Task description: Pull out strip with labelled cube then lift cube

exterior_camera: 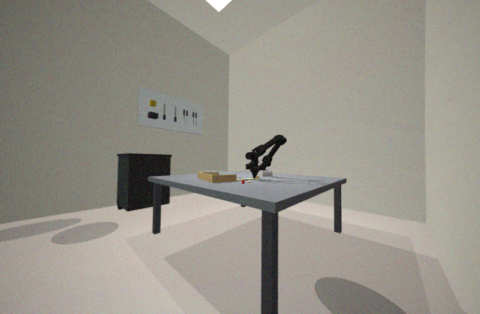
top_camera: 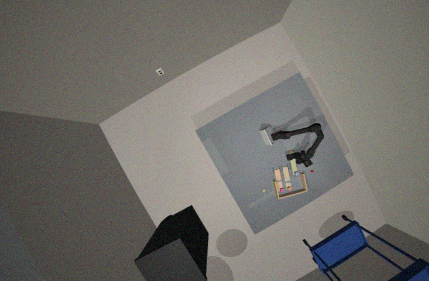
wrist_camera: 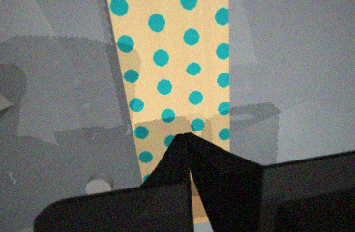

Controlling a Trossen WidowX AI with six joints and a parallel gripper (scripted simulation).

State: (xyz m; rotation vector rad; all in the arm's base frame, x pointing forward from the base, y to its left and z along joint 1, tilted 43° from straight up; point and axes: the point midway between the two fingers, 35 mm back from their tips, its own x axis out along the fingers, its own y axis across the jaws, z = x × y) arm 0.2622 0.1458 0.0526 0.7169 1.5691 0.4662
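Right now my gripper tip is 9 cm short of the strip and 2 cm to the left of it. Also, from my gripper tip: small red object 26 cm ahead, 14 cm to the left, 1 cm above.
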